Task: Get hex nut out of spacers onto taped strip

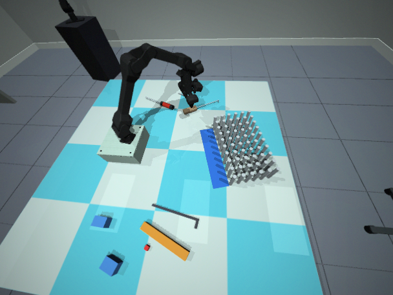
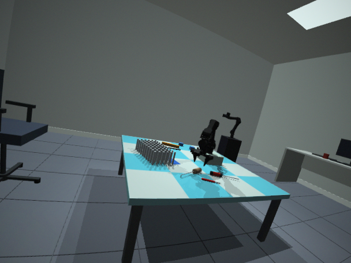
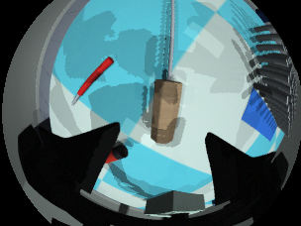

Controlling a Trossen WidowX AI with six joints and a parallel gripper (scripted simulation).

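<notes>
My gripper tip is now 80 mm short of the wooden-handled tool, 70 mm to the right of it and 60 mm above it. Round my gripper tip: blue taped strip: 280 mm to the right, 220 mm ahead, 70 mm below; orange flat bar: 720 mm to the right, 120 mm ahead, 60 mm below; small red screwdriver: 140 mm to the left, 90 mm behind, 70 mm below.
</notes>
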